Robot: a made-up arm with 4 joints. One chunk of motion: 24 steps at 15 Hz.
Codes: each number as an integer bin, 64 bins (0 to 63) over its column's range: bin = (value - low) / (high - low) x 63, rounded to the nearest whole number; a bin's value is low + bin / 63 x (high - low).
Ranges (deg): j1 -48..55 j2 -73..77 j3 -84..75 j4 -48..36
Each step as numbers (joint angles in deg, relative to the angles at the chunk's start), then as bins.
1 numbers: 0.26 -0.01 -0.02 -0.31
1 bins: 30 31 33 36
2 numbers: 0.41 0.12 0.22 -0.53
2 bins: 30 31 33 36
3 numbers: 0.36 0.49 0.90 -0.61
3 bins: 30 31 34 36
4 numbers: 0.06 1.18 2.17 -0.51
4 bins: 29 31 34 36
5 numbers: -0.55 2.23 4.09 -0.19
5 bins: 29 32 35 36
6 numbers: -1.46 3.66 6.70 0.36
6 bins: 28 32 36 36
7 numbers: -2.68 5.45 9.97 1.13
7 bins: 28 33 37 37
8 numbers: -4.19 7.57 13.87 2.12
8 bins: 27 34 39 38
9 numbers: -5.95 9.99 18.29 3.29
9 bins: 26 35 41 38
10 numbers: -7.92 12.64 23.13 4.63
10 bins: 25 36 42 39
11 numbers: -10.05 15.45 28.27 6.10
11 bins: 23 37 44 41
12 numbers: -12.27 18.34 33.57 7.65
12 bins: 22 38 47 42
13 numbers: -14.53 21.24 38.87 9.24
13 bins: 20 40 49 43
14 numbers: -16.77 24.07 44.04 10.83
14 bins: 19 41 51 44
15 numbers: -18.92 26.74 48.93 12.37
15 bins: 18 42 53 45
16 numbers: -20.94 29.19 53.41 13.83
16 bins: 17 43 54 46
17 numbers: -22.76 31.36 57.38 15.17
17 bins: 15 44 56 47
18 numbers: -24.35 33.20 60.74 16.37
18 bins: 14 45 57 48
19 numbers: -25.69 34.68 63.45 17.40
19 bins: 14 45 58 49
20 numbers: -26.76 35.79 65.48 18.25
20 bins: 13 46 59 50
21 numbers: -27.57 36.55 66.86 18.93
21 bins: 12 46 60 50
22 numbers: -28.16 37.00 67.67 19.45
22 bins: 12 46 60 51
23 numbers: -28.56 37.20 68.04 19.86
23 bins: 12 46 60 51
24 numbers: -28.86 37.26 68.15 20.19
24 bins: 12 46 60 51
